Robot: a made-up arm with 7 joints. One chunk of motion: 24 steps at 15 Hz.
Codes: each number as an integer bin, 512 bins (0 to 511) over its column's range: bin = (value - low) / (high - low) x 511, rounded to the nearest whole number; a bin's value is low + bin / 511 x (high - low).
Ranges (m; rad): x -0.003..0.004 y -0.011..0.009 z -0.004..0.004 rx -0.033..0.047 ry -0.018..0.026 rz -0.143..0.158
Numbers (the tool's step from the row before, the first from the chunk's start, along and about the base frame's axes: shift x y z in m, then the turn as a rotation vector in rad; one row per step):
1: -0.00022 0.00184 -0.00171 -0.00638 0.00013 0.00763
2: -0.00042 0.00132 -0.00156 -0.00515 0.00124 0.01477
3: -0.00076 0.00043 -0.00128 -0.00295 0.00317 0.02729
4: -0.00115 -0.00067 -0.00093 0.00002 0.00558 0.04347
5: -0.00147 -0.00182 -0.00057 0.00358 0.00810 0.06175
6: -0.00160 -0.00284 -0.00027 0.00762 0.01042 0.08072
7: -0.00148 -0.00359 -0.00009 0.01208 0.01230 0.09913
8: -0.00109 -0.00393 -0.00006 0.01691 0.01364 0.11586
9: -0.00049 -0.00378 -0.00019 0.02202 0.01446 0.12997
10: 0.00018 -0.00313 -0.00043 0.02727 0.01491 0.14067
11: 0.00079 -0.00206 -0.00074 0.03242 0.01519 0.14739
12: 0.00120 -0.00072 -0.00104 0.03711 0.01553 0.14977
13: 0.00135 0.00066 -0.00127 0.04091 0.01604 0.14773
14: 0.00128 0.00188 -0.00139 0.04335 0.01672 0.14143
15: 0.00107 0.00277 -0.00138 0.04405 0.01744 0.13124
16: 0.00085 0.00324 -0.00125 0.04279 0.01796 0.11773
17: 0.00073 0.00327 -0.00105 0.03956 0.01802 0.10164
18: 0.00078 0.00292 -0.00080 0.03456 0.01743 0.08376
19: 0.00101 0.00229 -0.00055 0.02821 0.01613 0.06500
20: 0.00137 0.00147 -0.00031 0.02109 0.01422 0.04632
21: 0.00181 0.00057 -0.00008 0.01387 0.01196 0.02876
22: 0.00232 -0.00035 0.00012 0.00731 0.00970 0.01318
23: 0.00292 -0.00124 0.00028 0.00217 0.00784 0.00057
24: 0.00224 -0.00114 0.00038 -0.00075 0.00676 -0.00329
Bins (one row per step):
1: 203 328 146 170 211 256
2: 188 315 156 178 223 268
3: 164 292 174 192 246 289
4: 135 264 196 211 274 317
5: 112 235 219 234 303 348
6: 102 208 238 259 330 380
7: 111 189 250 288 352 411
8: 139 181 252 319 367 439
9: 183 184 243 351 377 463
10: 232 201 228 385 382 482
11: 277 228 208 418 385 493
12: 307 263 189 448 389 497
13: 318 298 174 472 395 494
14: 312 329 167 488 403 483
15: 297 352 167 492 412 466
16: 281 364 176 484 418 443
17: 272 365 188 463 418 415
18: 276 356 204 432 411 385
19: 293 340 220 391 396 353
20: 319 319 236 345 374 321
21: 351 296 250 299 348 292
22: 388 272 263 257 322 265
23: 432 249 273 225 300 244
24: 383 252 280 206 288 237

